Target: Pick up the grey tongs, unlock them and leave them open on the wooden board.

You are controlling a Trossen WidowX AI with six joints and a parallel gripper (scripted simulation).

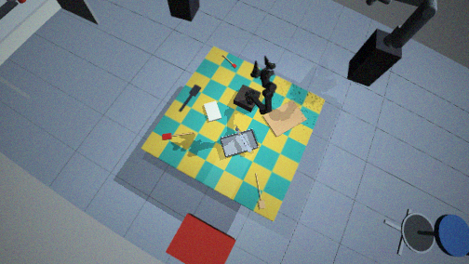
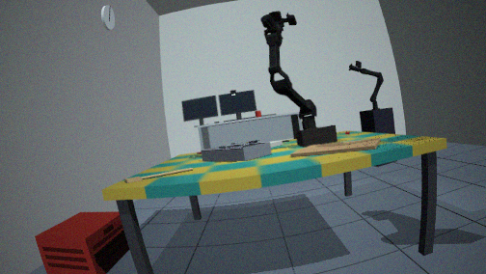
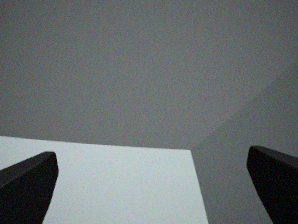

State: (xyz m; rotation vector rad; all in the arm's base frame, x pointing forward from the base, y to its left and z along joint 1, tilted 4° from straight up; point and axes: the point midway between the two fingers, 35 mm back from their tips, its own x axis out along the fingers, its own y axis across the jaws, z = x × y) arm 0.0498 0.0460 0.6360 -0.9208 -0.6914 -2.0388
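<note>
The yellow lock piece is 68 cm below my gripper tip, 30 cm ahead of it and 2 cm to the left of it. From my gripper tip the other things lie so: wooden board: 74 cm below, 37 cm to the left, 2 cm behind; white block: 73 cm below, 29 cm to the right, 15 cm ahead; roasting tin: 72 cm below, 37 cm ahead, 3 cm to the left.
</note>
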